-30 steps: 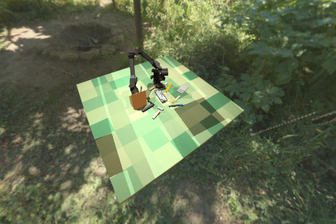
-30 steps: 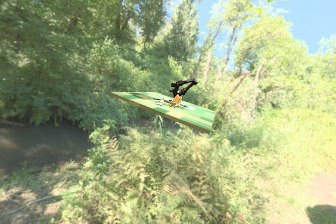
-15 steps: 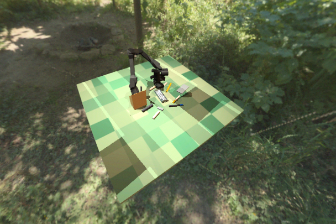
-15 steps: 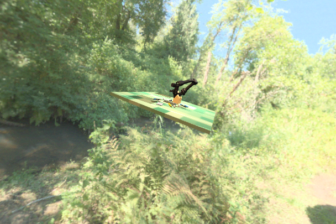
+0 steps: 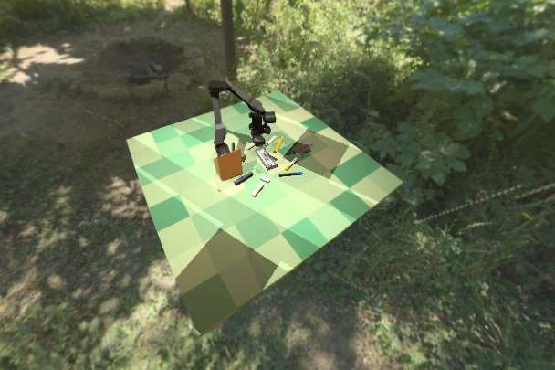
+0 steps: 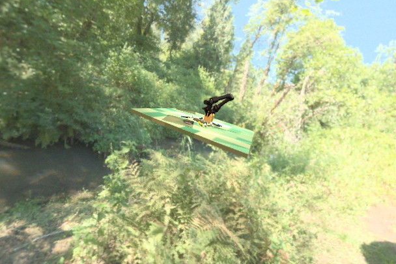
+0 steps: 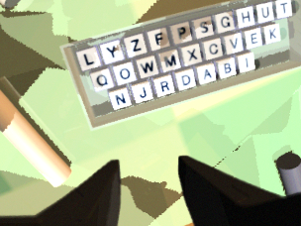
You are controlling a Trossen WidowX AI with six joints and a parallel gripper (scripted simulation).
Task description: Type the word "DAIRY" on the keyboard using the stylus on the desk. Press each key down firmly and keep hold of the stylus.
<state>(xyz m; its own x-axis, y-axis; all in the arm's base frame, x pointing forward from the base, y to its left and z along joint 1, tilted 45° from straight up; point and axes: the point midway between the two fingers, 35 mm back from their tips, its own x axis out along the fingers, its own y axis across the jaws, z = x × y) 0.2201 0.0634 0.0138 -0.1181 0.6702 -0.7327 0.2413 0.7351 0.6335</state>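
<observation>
Right now my gripper tip is 190 mm past the blue stylus, 120 mm to the right of it and 80 mm above it. From my gripper tip the other things lie so: grey pad (310 mm ahead, 80 mm below, 60 mm to the right); then yellow pen (170 mm ahead, 80 mm below, 20 mm to the left); then dark cylinder (150 mm to the right, 150 mm behind, 70 mm below).
</observation>
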